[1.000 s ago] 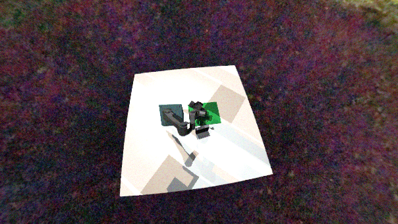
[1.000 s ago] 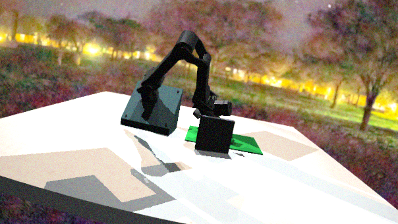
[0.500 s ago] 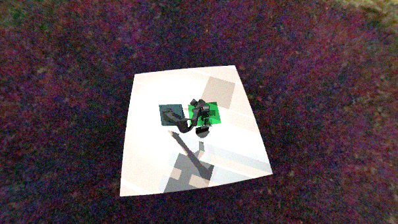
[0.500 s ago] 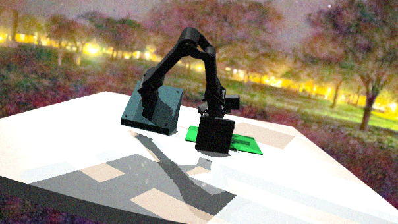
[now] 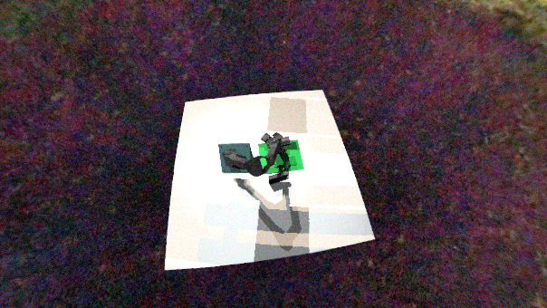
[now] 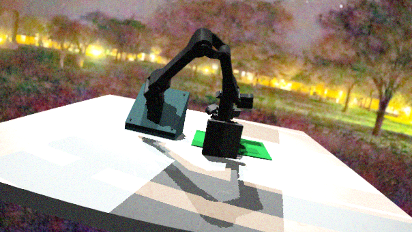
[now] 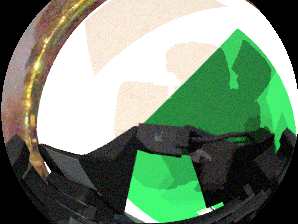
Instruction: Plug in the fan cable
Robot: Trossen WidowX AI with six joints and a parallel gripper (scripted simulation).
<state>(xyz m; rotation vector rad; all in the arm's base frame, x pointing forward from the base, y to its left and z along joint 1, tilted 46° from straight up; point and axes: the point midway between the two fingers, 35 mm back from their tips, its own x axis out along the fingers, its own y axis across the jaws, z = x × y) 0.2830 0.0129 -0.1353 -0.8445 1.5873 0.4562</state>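
Now: the dark plug 10 mm to the right of my gripper tip and 10 mm above it. The rest, counted from my gripper tip: black fan: 10 mm ahead, 270 mm to the right, 50 mm above; green board: 50 mm ahead, 100 mm to the right, 30 mm below.
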